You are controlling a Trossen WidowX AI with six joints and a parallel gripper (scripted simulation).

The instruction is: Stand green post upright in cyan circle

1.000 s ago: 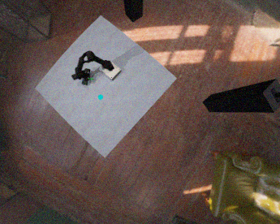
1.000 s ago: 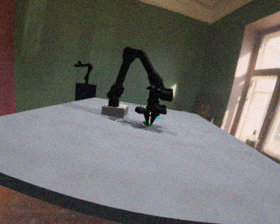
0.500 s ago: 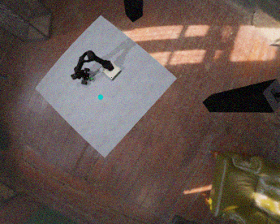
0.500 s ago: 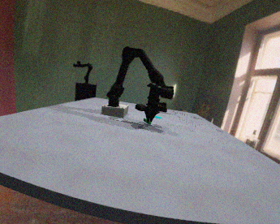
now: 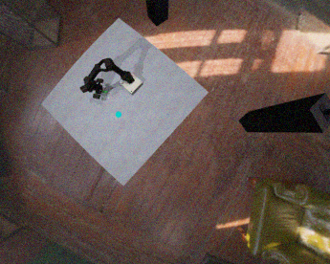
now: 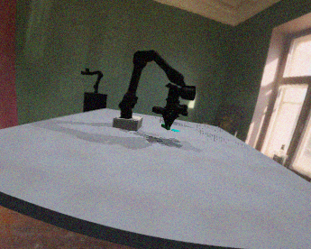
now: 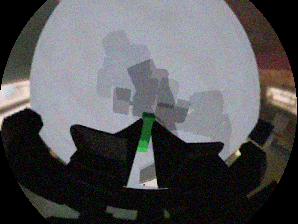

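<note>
Right now my gripper tip is 270 mm to the right of the cyan circle, 70 mm above it and 20 mm short of it. Also, from my gripper tip: green post: 20 mm to the left, 10 mm behind.
</note>
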